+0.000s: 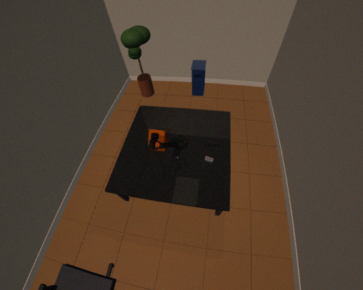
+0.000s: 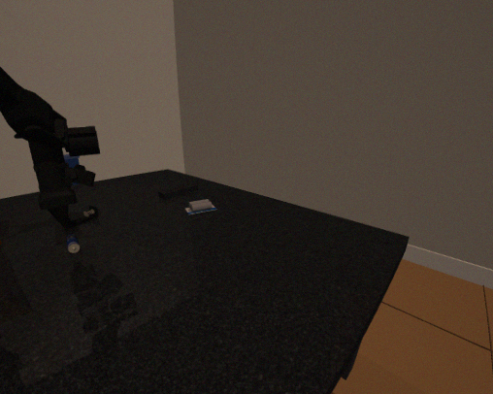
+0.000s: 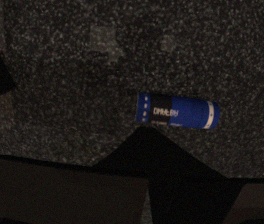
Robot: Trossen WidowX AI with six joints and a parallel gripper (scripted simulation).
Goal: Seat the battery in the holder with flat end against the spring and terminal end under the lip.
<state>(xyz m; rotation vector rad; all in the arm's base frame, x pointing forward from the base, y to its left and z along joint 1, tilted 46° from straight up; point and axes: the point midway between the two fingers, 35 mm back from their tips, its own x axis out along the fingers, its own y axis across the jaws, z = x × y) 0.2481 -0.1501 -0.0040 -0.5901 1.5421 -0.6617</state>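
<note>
My gripper tip is now 4 cm above the battery and 3 cm to the left of it.
</note>
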